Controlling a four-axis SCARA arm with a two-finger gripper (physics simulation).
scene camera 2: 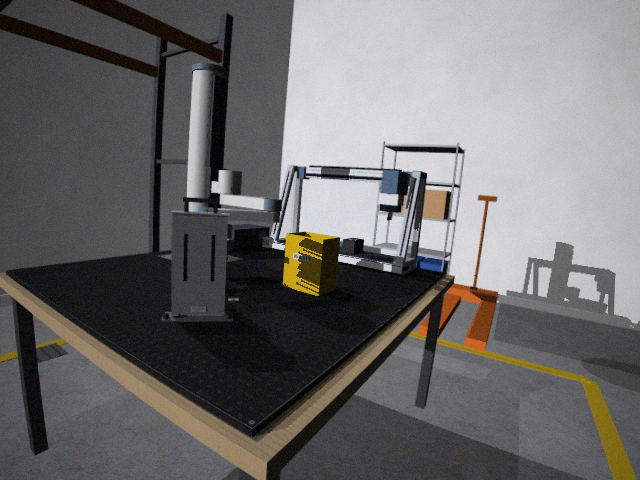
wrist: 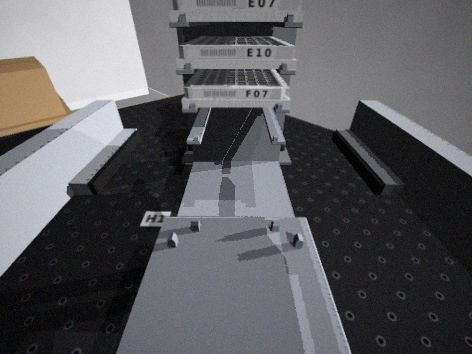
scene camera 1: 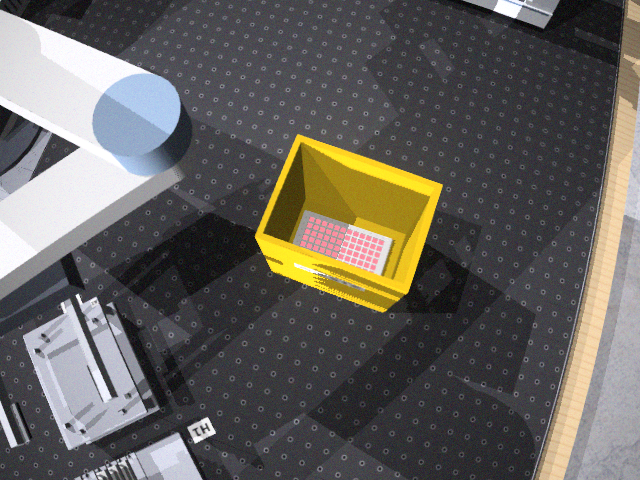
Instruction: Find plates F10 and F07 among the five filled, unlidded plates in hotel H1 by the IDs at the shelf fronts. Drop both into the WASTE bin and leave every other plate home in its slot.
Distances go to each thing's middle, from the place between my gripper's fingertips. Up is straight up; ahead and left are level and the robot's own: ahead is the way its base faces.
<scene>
Right now my hand is 150 mm short of the grey tower (scene camera 2: 198, 291), 140 mm to the left of it and 20 mm above it.
</scene>
